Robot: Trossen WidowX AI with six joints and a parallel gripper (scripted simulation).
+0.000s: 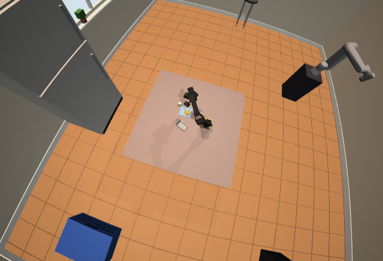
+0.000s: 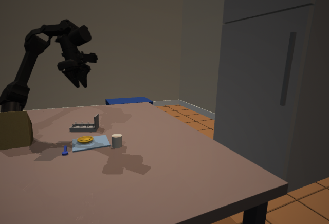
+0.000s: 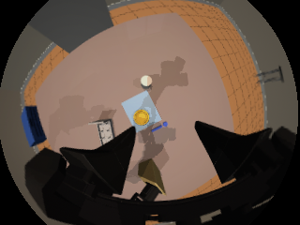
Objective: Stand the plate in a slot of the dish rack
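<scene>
My gripper tip is 40 mm to the right of the yellow plate and 240 mm above it. From my gripper tip the other things lie so: light blue mat: 20 mm ahead, 30 mm to the left, 260 mm below; then beige cup: 130 mm ahead, 40 mm to the right, 230 mm below; then blue spoon: 80 mm behind, 20 mm to the right, 250 mm below.
</scene>
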